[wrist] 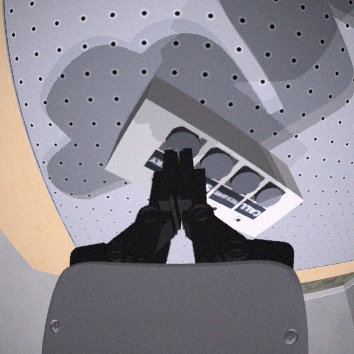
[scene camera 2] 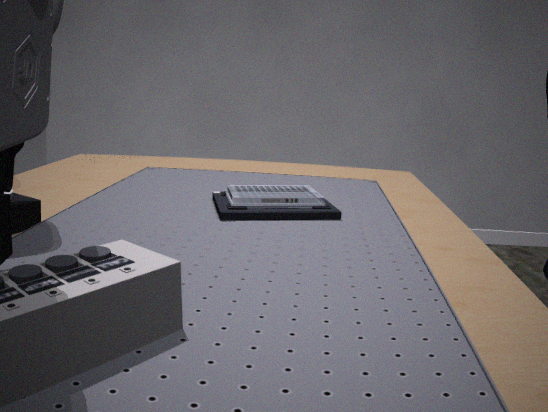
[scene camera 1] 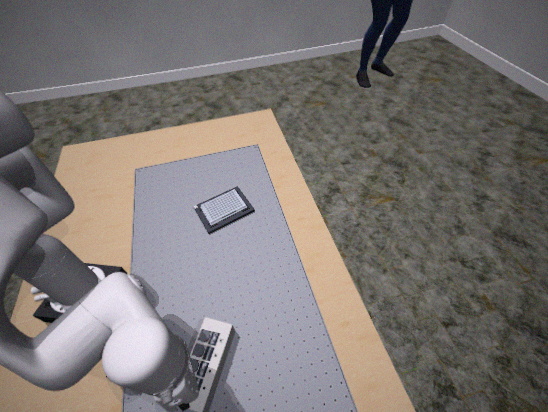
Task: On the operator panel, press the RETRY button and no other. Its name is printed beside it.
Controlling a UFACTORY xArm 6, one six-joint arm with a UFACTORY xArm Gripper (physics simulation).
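Frame: origin at the arm's base, x ahead, y left, z up, level; centimetres.
Seen in the pictures: gripper, fingertip midpoint: (wrist: 180, 165); arm's base at its link origin: (scene camera 1: 80, 289).
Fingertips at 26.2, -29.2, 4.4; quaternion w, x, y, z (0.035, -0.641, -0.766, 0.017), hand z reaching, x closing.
Note:
Pixels of each thing's top centre, then the offset from my fingertips to it, as dx, dy, dz. "*": a spot on its surface instead. Level surfaces: height alone.
- operator panel at its top centre: (scene camera 2: 56, 273) (wrist: 216, 189) (scene camera 1: 203, 360) +3.5, +3.0, -1.6
- end button at its top centre: (wrist: 182, 146) -0.4, +0.1, -1.6
- partly hidden label at a spot on its surface: (wrist: 154, 160) * +1.1, -1.9, -1.9
- RESUME at its top centre: (scene camera 2: 78, 273) (wrist: 226, 197) (scene camera 1: 208, 353) +4.6, +4.1, -1.9
- CALL at its top centre: (scene camera 2: 112, 263) (wrist: 249, 209) (scene camera 1: 214, 338) +6.2, +6.7, -1.9
- dark tray with a pale gridded plate, top centre: (scene camera 2: 274, 190) (scene camera 1: 223, 205) +14.0, +46.3, -4.6
- grey perforated board at its surface level: dz -7.2
- wooden table at its surface level: dz -8.5
The operator panel (scene camera 1: 220, 326) (scene camera 2: 100, 325) (wrist: 129, 145) is a pale box with a row of round dark buttons and dark name labels. In the wrist view, the end button (wrist: 183, 135) has a partly hidden label (wrist: 154, 160) whose visible end reads "RY". Other labels show "S", RESUME (wrist: 227, 196) and CALL (wrist: 251, 209). My gripper (wrist: 180, 165) (scene camera 1: 184, 406) is shut and empty. Its fingertips overlap the lower edge of that end button in the wrist view and look slightly above the panel in scene camera 2. The small lamps that show look dark.
A dark tray with a pale gridded plate (scene camera 1: 223, 206) (scene camera 2: 272, 196) lies farther along the grey perforated board (scene camera 1: 170, 200) (scene camera 2: 280, 340). The board lies on a wooden table (scene camera 1: 295, 200). A person's legs (scene camera 1: 377, 40) show on the floor beyond the table.

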